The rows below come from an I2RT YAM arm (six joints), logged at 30 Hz.
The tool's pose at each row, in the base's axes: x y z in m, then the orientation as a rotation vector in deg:
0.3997, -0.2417, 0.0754, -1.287, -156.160, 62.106
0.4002, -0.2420, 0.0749, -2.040, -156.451, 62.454
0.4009, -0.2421, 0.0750, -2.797, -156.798, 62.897
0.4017, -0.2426, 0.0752, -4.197, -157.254, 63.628
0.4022, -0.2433, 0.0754, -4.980, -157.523, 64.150
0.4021, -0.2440, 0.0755, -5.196, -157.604, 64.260
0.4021, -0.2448, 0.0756, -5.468, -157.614, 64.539
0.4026, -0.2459, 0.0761, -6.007, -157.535, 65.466
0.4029, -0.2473, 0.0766, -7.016, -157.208, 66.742
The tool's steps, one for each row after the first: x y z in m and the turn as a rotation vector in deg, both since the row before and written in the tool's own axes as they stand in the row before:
-0.0006, 0.0001, 0.0005, 0.089, -0.186, 0.634
-0.0007, -0.0002, -0.0001, 0.133, -0.269, 0.671
-0.0008, -0.0005, 0.0000, 0.239, -0.318, 1.164
-0.0005, -0.0007, 0.0002, 0.198, -0.235, 0.676
0.0000, -0.0006, 0.0004, 0.032, -0.060, 0.182
-0.0001, -0.0006, 0.0005, 0.151, -0.045, 0.228
-0.0006, -0.0011, 0.0003, 0.552, -0.140, 0.493
-0.0004, -0.0013, 0.0006, 0.806, 0.044, 0.781

